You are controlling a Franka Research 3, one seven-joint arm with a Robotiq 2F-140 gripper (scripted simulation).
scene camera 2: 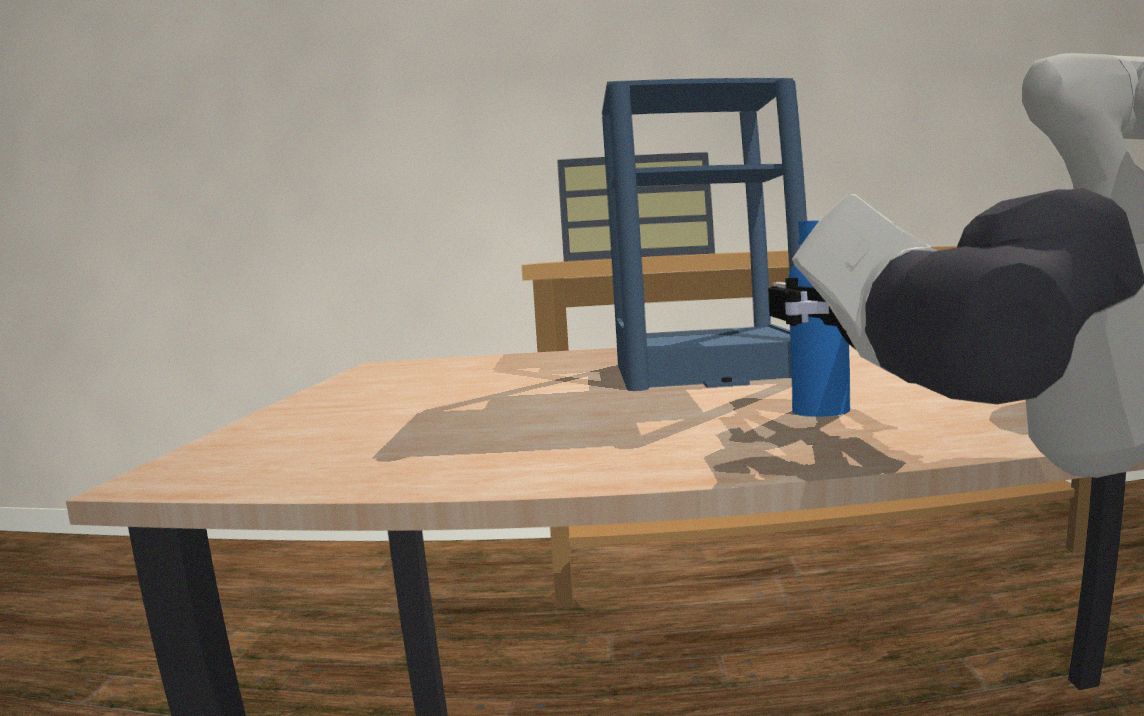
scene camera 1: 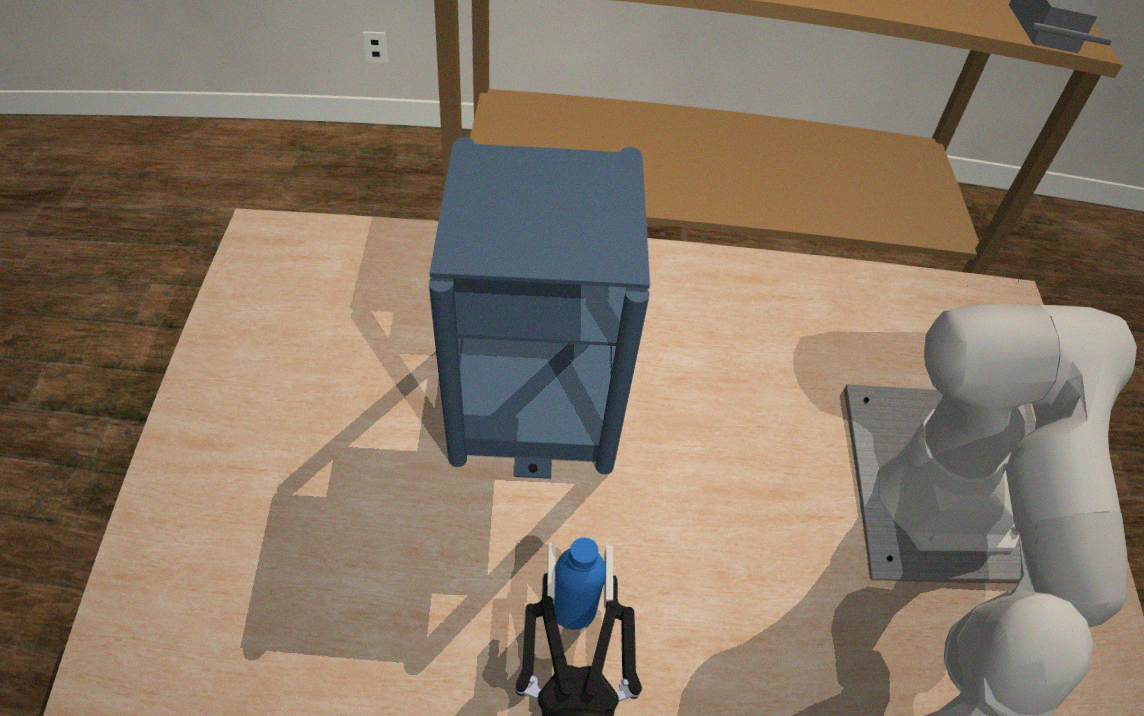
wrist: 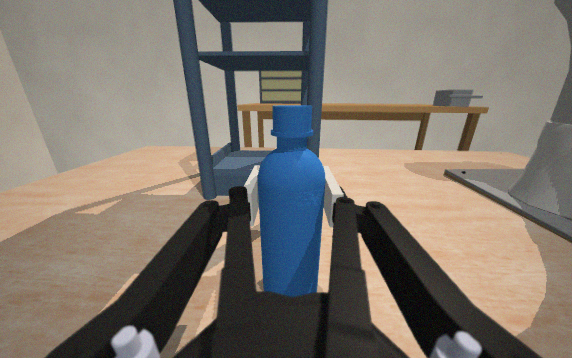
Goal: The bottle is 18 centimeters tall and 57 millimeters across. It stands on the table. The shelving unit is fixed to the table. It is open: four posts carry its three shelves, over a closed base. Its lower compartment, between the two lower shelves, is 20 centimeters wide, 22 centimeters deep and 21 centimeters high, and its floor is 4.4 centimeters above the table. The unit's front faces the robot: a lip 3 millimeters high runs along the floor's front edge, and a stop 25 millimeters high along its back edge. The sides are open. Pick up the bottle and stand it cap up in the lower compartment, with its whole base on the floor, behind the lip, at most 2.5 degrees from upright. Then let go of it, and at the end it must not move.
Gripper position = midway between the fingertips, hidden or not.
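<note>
Scene camera 1 gives me my gripper [scene camera 1: 580, 549], a blue bottle [scene camera 1: 577, 592] and a blue shelving unit [scene camera 1: 557, 238]. In scene camera 2 I find the blue bottle [scene camera 2: 820, 359] again, with my gripper [scene camera 2: 808, 294] and the blue shelving unit [scene camera 2: 726, 357]. The wrist view shows me my gripper [wrist: 291, 178], the blue bottle [wrist: 291, 179] and the blue shelving unit [wrist: 229, 167] too.
</note>
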